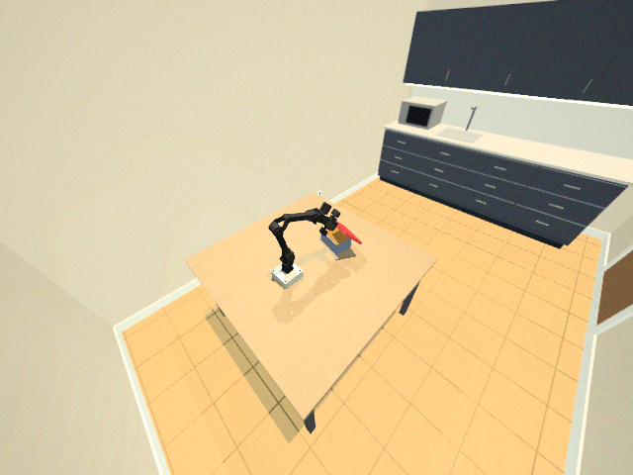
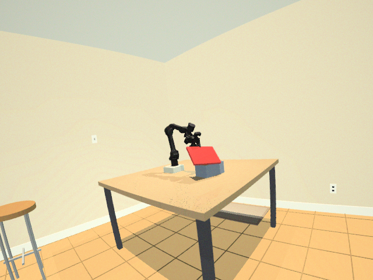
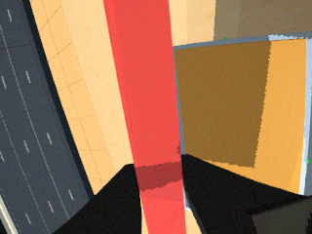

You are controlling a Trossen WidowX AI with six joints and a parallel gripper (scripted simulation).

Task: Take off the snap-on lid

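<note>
The lid lies 50 mm below my gripper tip, 50 mm ahead of it and 40 mm to the right of it. Round my gripper tip: storage box 180 mm below, 50 mm ahead, 40 mm to the left.
</note>
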